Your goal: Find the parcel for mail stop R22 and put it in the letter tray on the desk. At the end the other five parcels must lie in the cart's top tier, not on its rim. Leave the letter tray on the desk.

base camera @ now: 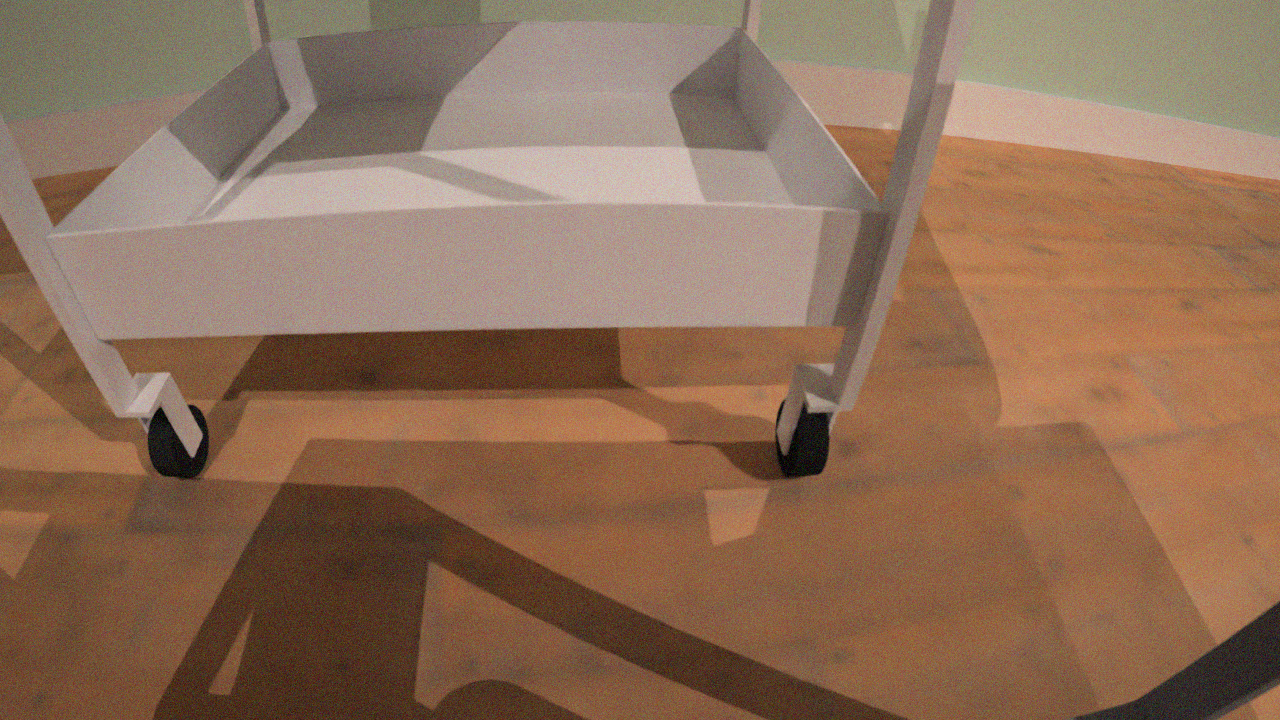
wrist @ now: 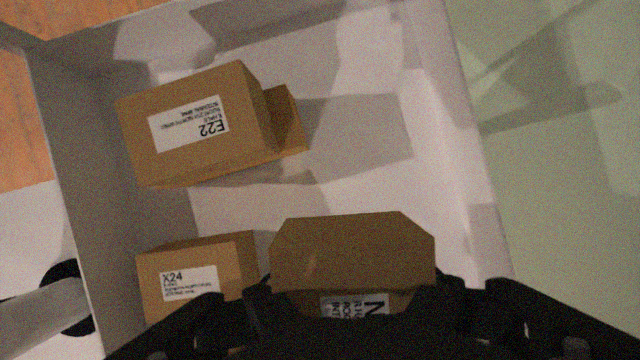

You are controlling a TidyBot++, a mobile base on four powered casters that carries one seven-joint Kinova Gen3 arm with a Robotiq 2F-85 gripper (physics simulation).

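Places are measured from the arm's base along level axes (x ahead, y left, z up), in millimetres.
Pixels of known places: arm's base, origin of its link: [wrist: 73, 298].
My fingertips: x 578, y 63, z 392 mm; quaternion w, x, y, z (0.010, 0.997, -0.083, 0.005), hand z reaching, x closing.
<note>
For each thing: its top centre in the pictures, then the offset to it from my fingertips. "spot": a spot on its surface instead. Level surfaces: height alone.
- cart's top tier, height of its surface: dz -126 mm
- parcel labelled E22, centre of its top: [wrist: 188, 123] dx -80, dy +113, dz -23 mm
- parcel labelled X24, centre of its top: [wrist: 189, 283] dx -137, dy -3, dz -76 mm
- cart's lower tier, a spot on its surface: [base camera: 465, 273] spot: dx -213, dy -14, dz -624 mm
My gripper [wrist: 349, 277] is shut on a brown parcel [wrist: 350, 250] and holds it over the cart's top tier [wrist: 365, 185]. The held parcel's white label is partly hidden; a large N shows at its edge. A parcel labelled E22 [wrist: 187, 125] lies at the upper left of the wrist view, against or on another brown parcel [wrist: 290, 120] whose label is hidden. A parcel labelled X24 [wrist: 190, 280] lies at the lower left, left of the held one. No label R22 can be read. The letter tray and desk do not show.
In the base view the cart's lower tier [base camera: 465, 273] stands close in front, between its posts [base camera: 917, 152], on black casters [base camera: 803, 438]. A green wall [base camera: 1100, 62] [wrist: 565, 200] is behind it. A dark bar [base camera: 1217, 671] crosses the lower right corner.
</note>
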